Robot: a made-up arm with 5 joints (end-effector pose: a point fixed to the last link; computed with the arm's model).
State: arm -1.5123 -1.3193 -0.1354 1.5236 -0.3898
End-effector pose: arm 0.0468 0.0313 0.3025 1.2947 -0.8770 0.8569
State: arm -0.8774 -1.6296 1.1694 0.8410 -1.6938
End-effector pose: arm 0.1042 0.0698 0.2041 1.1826 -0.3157 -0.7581
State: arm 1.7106 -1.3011 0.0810 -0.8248 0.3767
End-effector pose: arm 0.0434 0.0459 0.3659 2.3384 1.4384 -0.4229
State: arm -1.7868 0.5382 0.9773 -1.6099 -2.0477
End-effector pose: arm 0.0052 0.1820 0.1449 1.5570 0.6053 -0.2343
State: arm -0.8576 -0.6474 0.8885 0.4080 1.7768
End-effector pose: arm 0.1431 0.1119 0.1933 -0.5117 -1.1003 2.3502
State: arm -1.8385 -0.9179 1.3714 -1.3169 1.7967
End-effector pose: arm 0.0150 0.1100 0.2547 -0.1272 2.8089 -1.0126
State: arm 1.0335 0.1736 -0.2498 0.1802 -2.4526
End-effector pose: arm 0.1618 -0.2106 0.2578 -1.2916 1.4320 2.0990
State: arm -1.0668 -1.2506 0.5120 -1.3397 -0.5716
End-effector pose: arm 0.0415 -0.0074 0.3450 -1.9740 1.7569 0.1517
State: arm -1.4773 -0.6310 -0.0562 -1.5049 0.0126
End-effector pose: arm 0.0483 0.0347 0.3748 -1.7986 1.9050 0.5550
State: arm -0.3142 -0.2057 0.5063 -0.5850 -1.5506
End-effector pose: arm 0.2349 0.0588 0.2565 1.5955 -1.1248 -0.8768
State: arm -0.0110 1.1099 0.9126 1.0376 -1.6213
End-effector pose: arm 0.0675 -0.0037 0.0930 -1.2228 1.0950 -1.3136
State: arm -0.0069 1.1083 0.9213 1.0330 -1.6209
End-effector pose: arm 0.0668 -0.0038 0.0936 -1.2229 1.1000 -1.3153
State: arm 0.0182 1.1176 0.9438 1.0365 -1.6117
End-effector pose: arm 0.0640 -0.0044 0.0965 -1.2333 1.1483 -1.3101
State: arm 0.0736 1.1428 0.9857 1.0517 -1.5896
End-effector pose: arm 0.0585 -0.0053 0.1028 -1.2535 1.2612 -1.2920
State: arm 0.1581 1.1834 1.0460 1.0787 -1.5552
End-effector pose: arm 0.0514 -0.0057 0.1129 -1.2712 1.4410 -1.2539
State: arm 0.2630 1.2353 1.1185 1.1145 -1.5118
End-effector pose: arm 0.0449 -0.0052 0.1262 -1.2677 1.6720 -1.1893
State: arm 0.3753 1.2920 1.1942 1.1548 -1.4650
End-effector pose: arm 0.0409 -0.0043 0.1408 -1.2307 1.9235 -1.0982
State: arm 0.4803 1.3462 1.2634 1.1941 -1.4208
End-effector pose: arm 0.0397 -0.0039 0.1546 -1.1635 2.1574 -0.9908
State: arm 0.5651 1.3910 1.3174 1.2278 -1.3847
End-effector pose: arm 0.0404 -0.0044 0.1653 -1.0856 2.3415 -0.8875
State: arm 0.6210 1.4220 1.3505 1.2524 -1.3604
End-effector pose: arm 0.0415 -0.0053 0.1720 -1.0226 2.4595 -0.8100
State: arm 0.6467 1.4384 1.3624 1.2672 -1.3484
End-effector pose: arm 0.0423 -0.0060 0.1748 -0.9902 2.5142 -0.7695
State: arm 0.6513 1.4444 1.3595 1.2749 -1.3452
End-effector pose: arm 0.0426 -0.0062 0.1749 -0.9837 2.5266 -0.7586
